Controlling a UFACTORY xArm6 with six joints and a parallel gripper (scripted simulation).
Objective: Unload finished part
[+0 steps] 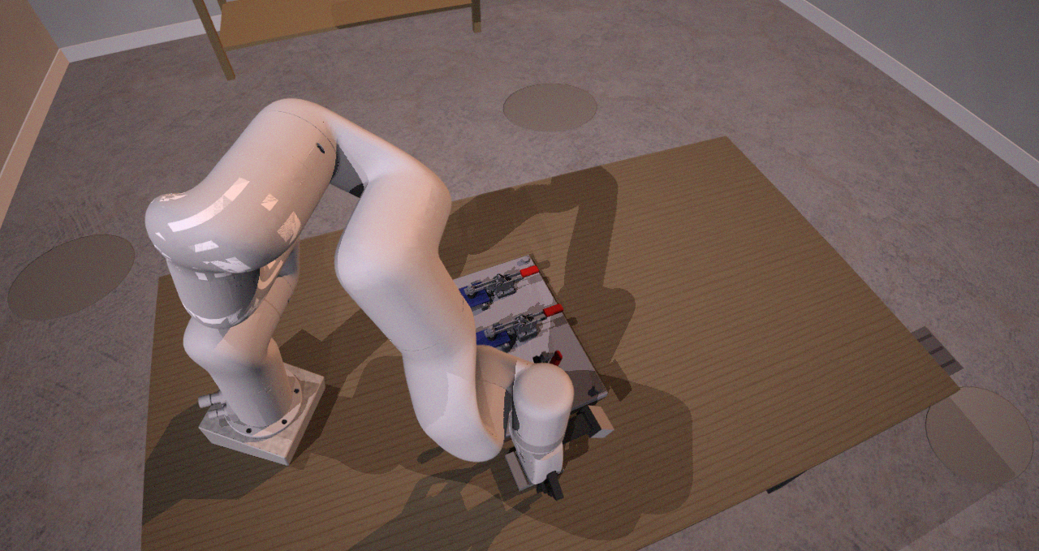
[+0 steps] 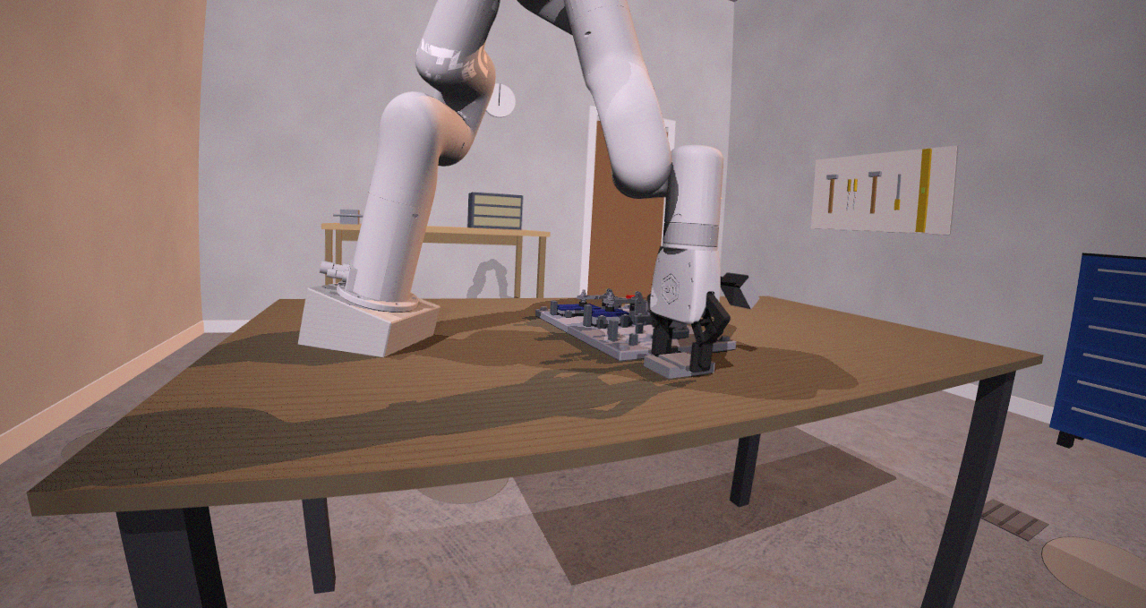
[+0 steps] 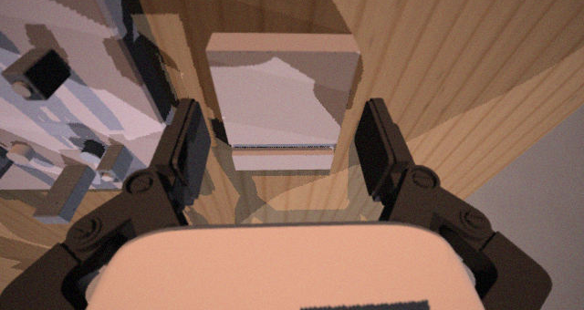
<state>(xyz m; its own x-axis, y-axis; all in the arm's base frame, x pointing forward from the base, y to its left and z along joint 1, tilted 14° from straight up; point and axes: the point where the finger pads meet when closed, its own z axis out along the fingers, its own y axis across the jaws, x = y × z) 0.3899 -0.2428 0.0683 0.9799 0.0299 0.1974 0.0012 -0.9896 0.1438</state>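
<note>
Now: the grey finished part 1 cm below my hand and 1 cm behind it. From my hand the other things lie so: blue blank 35 cm to the left; grey fixture plate 24 cm to the left, 6 cm ahead, 1 cm below.
</note>
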